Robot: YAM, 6 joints.
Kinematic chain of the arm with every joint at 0, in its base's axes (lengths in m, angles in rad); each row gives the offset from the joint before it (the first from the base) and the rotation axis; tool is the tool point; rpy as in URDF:
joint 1: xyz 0 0 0.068 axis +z
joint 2: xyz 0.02 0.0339 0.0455 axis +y
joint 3: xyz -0.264 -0.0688 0 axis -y
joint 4: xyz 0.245 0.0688 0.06 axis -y
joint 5: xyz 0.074 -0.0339 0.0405 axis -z
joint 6: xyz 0.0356 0 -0.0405 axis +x
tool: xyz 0 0 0 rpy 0 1.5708 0
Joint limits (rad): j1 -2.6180..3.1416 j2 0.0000..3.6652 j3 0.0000..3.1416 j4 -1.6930..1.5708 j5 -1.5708..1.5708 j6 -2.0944..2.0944
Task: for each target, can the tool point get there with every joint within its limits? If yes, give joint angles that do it. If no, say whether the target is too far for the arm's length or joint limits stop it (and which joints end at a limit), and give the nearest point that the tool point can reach.
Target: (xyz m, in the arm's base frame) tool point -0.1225 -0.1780 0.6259
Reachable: yes | joints -2.0572 1.5834 2.5360 -0.8112 0.7832 0.3973
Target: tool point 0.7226 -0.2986 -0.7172
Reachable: no: too far | nearest point 0.4327 -0.1788 -0.3061 | short by 0.517 m
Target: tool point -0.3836 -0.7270 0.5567
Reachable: no: too far | nearest point -0.2650 -0.5021 0.4162 | short by 0.290 m
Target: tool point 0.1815 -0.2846 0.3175
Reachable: yes | joints -0.9192 1.4723 1.0960 0.1176 0.9193 0.5693
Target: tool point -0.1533 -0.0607 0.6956
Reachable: yes | joints 0.3575 1.0520 2.4276 0.5953 0.0913 0.6361
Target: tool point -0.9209 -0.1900 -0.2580
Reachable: no: too far | nearest point -0.5952 -0.0158 -0.1237 | short by 0.393 m
